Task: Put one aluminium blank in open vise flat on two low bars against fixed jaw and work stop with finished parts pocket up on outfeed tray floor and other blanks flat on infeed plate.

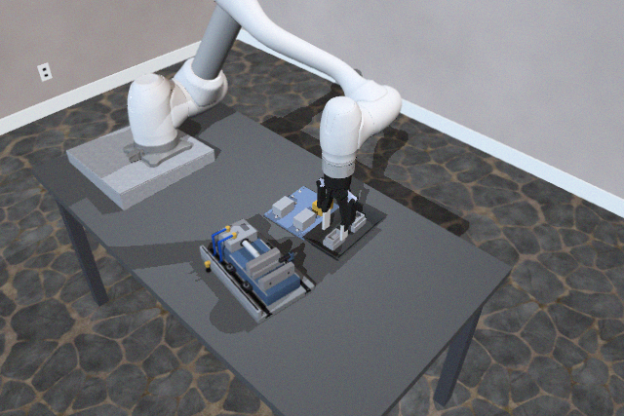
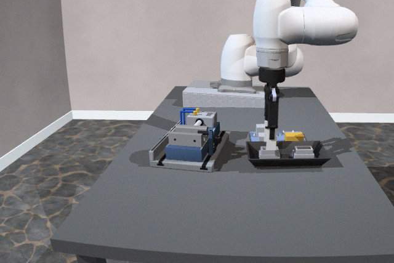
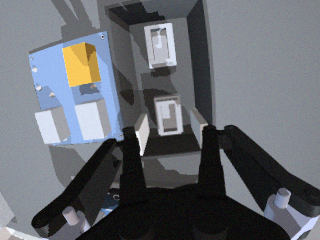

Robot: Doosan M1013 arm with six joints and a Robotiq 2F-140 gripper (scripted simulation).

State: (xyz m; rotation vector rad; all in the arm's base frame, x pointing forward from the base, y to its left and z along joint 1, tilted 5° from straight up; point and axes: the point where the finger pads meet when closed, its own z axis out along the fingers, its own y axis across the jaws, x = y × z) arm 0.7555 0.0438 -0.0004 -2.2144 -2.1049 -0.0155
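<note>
Now: hand 22 cm past the aluminium blank, 6 cm above it and 2 cm to the right of it. Also, from my hand: brass blank: 12 cm behind, 10 cm to the left, 6 cm below; blue infeed plate: 17 cm behind, 8 cm below, 6 cm to the left.
</note>
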